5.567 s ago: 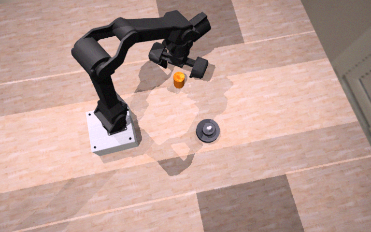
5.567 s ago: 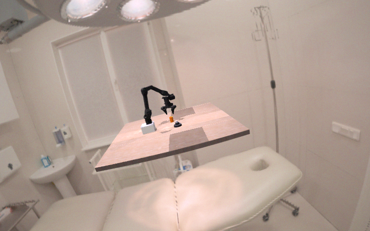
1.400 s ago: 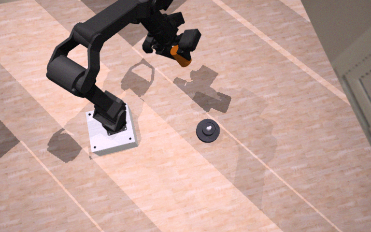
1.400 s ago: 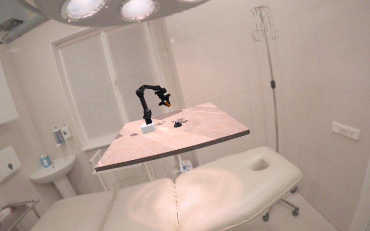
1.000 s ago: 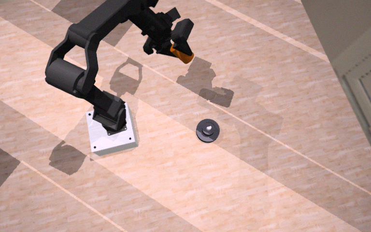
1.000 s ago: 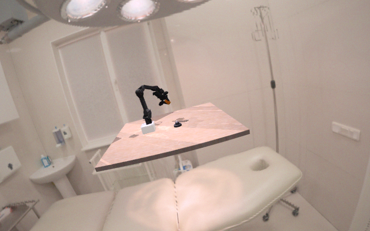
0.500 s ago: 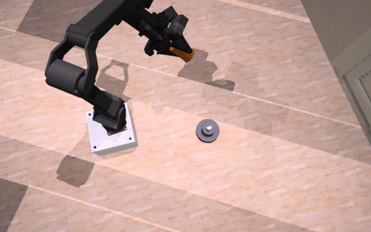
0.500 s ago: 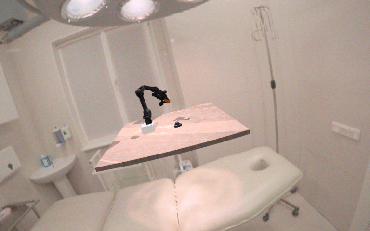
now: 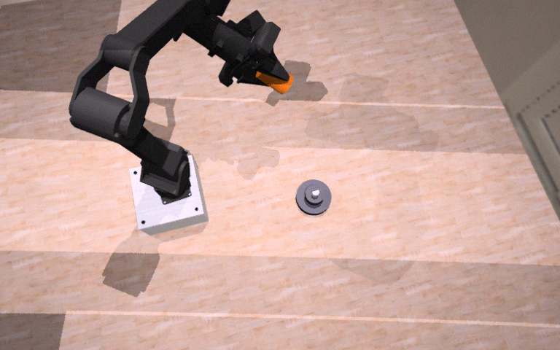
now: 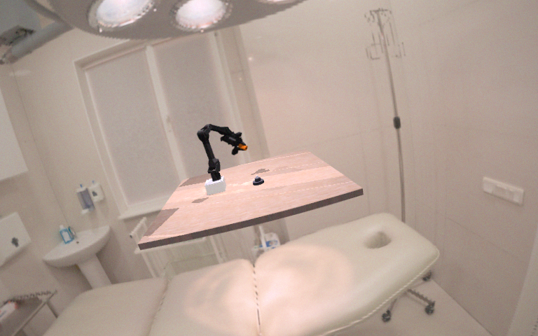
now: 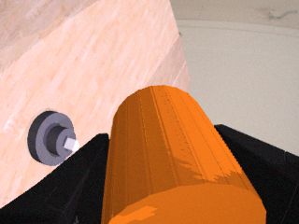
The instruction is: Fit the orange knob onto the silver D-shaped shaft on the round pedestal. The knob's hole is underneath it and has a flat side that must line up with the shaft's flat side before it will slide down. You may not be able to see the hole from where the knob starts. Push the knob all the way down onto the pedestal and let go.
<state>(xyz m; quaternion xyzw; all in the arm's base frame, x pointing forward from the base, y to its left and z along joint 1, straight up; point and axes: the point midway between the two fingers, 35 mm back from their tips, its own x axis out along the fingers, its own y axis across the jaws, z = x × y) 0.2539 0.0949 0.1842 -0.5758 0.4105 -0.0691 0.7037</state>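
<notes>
Right now the orange knob is 20 mm behind my gripper tip, 20 mm to the left of it and 20 mm above it. Round my gripper tip: round pedestal (20 mm ahead, 180 mm to the right, 220 mm below).
</notes>
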